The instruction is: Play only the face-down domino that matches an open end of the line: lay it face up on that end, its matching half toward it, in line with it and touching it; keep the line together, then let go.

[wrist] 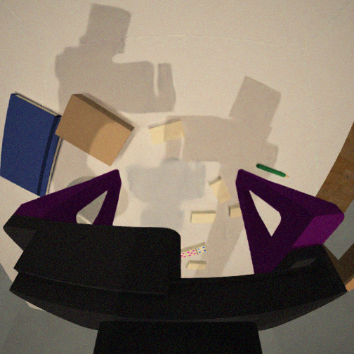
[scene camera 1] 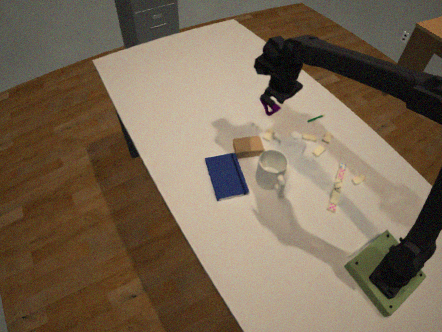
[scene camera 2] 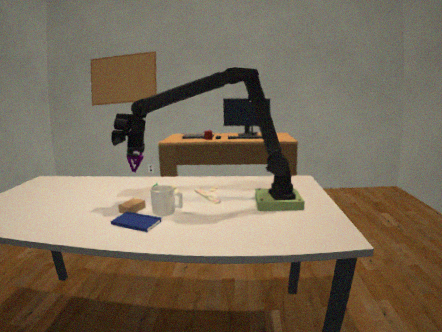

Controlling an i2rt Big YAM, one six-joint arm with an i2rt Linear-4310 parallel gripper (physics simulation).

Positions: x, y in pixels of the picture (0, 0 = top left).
Scene:
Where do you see a grey-white mug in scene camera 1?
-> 272, 165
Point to a grey-white mug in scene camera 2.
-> At 163, 203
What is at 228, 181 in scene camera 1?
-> A blue notebook.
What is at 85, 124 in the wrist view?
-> A brown block.

